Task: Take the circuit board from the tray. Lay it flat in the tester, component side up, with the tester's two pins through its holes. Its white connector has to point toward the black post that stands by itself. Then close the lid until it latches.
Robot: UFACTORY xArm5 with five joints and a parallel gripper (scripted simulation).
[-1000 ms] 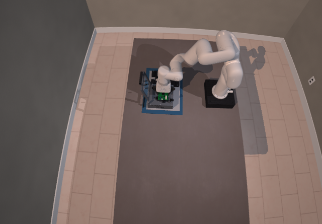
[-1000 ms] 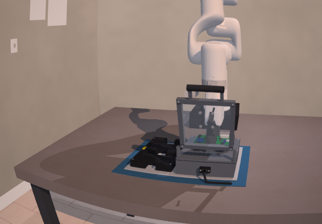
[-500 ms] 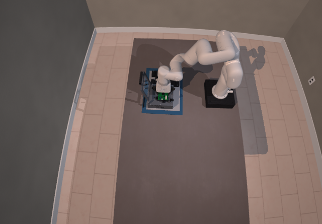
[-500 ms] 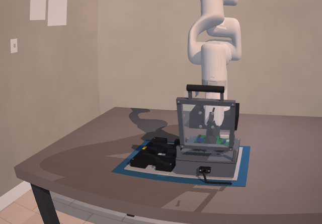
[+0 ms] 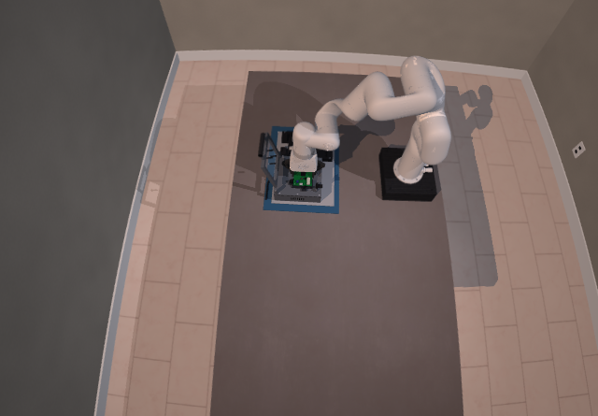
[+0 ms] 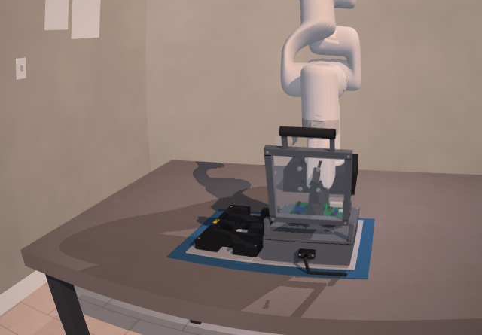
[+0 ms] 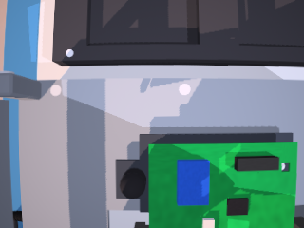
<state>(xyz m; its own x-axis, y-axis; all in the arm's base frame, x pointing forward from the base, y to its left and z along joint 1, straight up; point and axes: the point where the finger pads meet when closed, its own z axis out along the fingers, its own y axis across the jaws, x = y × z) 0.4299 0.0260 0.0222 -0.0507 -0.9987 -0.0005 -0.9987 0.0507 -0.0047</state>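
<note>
Right now my hand is right at the green circuit board. Also, from my hand: clear lid: 120 mm ahead, 10 mm to the right, 100 mm above; then nest: 10 mm ahead, 10 mm to the left, 10 mm below.
</note>
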